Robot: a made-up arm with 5 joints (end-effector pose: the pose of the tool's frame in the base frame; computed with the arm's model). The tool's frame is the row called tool.
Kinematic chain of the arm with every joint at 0, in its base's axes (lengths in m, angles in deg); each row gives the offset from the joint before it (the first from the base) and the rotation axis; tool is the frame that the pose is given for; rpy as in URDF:
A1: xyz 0.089 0 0.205 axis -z
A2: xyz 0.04 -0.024 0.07 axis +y
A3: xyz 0.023 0 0.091 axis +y
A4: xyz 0.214 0 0.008 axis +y
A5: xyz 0.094 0.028 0 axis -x
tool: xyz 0 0 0 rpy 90 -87.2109 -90
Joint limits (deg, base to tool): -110..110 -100..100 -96.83..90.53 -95..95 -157.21..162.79
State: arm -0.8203 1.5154 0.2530 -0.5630 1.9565
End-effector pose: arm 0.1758 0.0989 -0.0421 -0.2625 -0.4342 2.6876
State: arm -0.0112 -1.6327 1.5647 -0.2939 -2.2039
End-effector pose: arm 0.3376 0.0068 0.3481 2.0308 -0.9534 -1.3952
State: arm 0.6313 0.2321 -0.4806 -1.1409 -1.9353
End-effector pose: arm 0.3382 -0.1772 0.5111 1.9295 -2.4040 -0.2707
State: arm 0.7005 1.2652 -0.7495 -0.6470 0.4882
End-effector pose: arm 0.4104 -0.2657 0.1942 -0.9206 -1.4362 -0.1946
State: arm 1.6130 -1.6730 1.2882 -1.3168 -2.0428
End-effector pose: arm 0.0875 -0.1303 0.4695 0.7344 -3.0109 0.1950
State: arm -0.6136 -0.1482 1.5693 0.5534 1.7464
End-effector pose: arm 0.1294 0.0333 0.0715 0.2622 0.4355 2.2730
